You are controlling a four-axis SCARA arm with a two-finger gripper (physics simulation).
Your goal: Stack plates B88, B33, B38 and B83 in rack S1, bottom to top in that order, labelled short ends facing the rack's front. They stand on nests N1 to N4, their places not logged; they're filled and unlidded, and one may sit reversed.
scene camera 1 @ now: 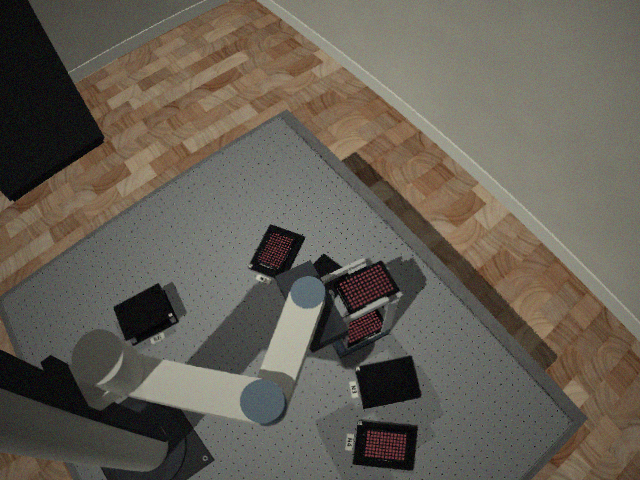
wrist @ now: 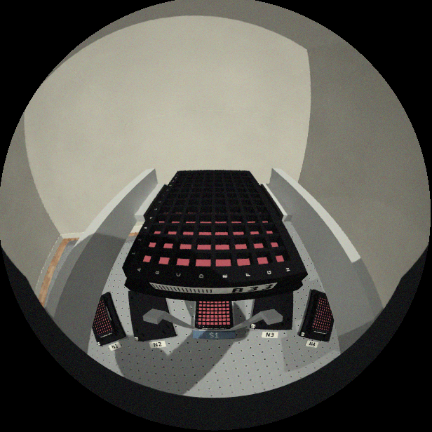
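Where they show: gripper, fingertip midpoint: (scene camera 1: pixel 375 280); arm's base, link origin: (scene camera 1: pixel 146 446).
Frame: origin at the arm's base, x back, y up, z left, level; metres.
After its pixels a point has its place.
My gripper (scene camera 1: pixel 366 285) {x -0.726, y 0.358, z -0.103 m} (wrist: pixel 213 176) is shut on plate B33 (scene camera 1: pixel 368 290) {x -0.699, y 0.350, z -0.110 m} (wrist: pixel 212 247), held level high over rack S1 (scene camera 1: pixel 391 316) {x -0.751, y 0.180, z -0.156 m} (wrist: pixel 214 335). B33's labelled short end faces the wrist camera, the same way as the rack's S1 label. A filled plate (scene camera 1: pixel 363 327) {x -0.701, y 0.078, z -0.110 m} (wrist: pixel 214 314) lies low in the rack; its label cannot be read. Filled plates stand on N1 (scene camera 1: pixel 276 250) {x -0.660, y 0.037, z 0.256 m} (wrist: pixel 106 317) and N4 (scene camera 1: pixel 385 445) {x -0.543, y 0.038, z -0.400 m} (wrist: pixel 319 316), their labels also unreadable. Nest N2 (scene camera 1: pixel 326 264) {x -0.755, y 0.025, z 0.127 m} (wrist: pixel 150 317) and nest N3 (scene camera 1: pixel 388 382) {x -0.664, y 0.025, z -0.269 m} (wrist: pixel 274 312) bear no plate.
Another black nest or block (scene camera 1: pixel 144 312) {x -0.219, y 0.073, z 0.319 m} stands at the left of the grey table (scene camera 1: pixel 217 206) {x -0.604, y 0.013, z 0.529 m}, its tag unreadable. The arm (scene camera 1: pixel 292 341) {x -0.480, y 0.470, z -0.134 m} reaches across from the lower left and hides part of N2. The rack's two front posts rise below the held plate.
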